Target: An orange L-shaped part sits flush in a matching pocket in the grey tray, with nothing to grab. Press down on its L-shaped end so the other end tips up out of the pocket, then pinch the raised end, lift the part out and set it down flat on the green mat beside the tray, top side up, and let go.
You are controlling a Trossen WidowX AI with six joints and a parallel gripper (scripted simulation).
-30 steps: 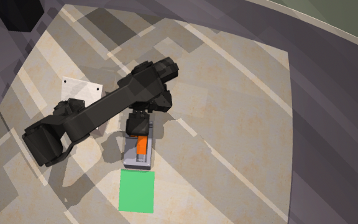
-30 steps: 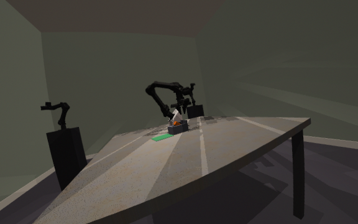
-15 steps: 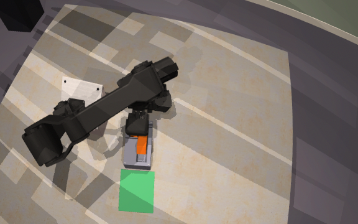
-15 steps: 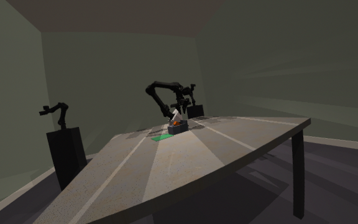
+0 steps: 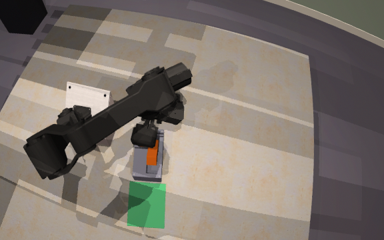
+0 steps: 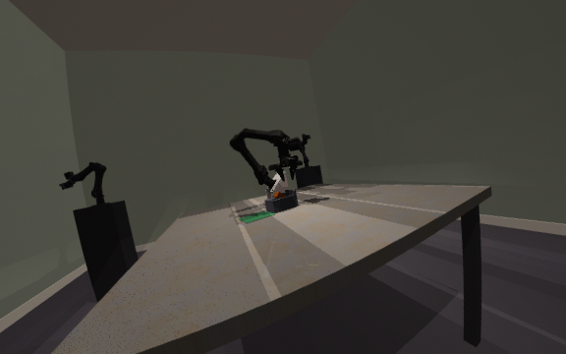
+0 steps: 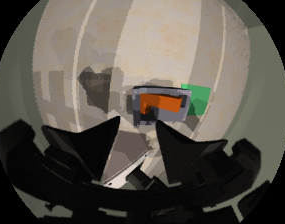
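My gripper tip is 4 cm to the left of the orange L-shaped part and 10 cm above it. The rest, counted from my gripper tip: green mat: 2 cm ahead, 22 cm to the right, 16 cm below.
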